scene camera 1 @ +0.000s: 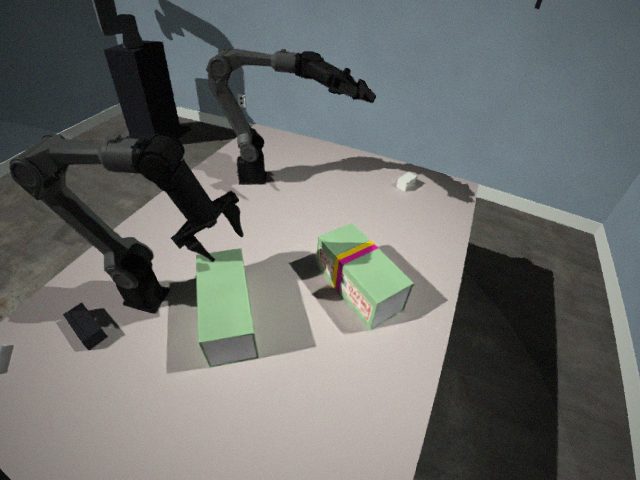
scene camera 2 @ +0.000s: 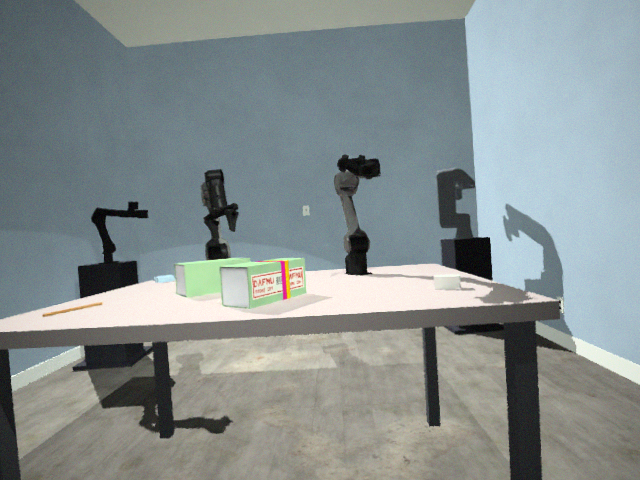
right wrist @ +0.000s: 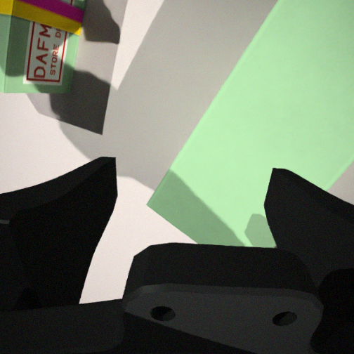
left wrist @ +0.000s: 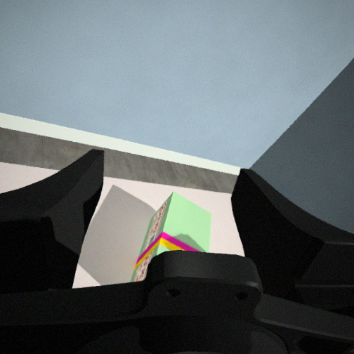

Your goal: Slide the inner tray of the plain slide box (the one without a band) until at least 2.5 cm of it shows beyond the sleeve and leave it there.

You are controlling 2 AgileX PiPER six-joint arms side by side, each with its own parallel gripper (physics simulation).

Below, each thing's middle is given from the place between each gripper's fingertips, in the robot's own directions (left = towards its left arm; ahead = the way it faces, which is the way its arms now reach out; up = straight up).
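Looking at the black block (scene camera 1: 89, 332), I find my right hand 0.18 m above it, 0.30 m past it and 0.22 m to the left of it.
The black block is 0.37 m below my left hand, 0.45 m behind it and 0.65 m to the right of it. Going by its middle, the black block is nearer to my right hand than to my left hand.
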